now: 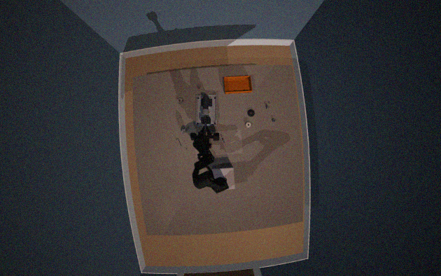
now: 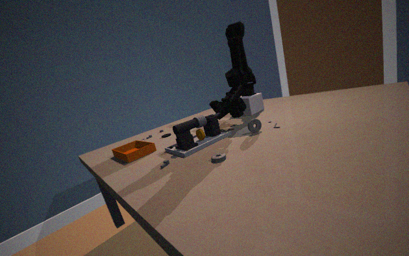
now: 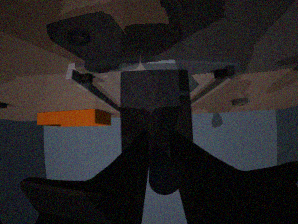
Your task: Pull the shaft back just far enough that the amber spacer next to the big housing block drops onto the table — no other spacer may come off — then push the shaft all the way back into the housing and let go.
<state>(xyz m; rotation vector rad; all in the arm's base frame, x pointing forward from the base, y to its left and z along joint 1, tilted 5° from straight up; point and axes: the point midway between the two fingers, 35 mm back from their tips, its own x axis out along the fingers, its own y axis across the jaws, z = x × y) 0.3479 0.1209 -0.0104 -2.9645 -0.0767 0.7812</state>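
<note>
Now: gripper tip 100 mm short of the grey spacer and 20 mm below it. The rest, counted from my gripper tip: amber spacer (100 mm ahead, 30 mm below); orange tray (320 mm ahead, 220 mm to the right, 50 mm below).
</note>
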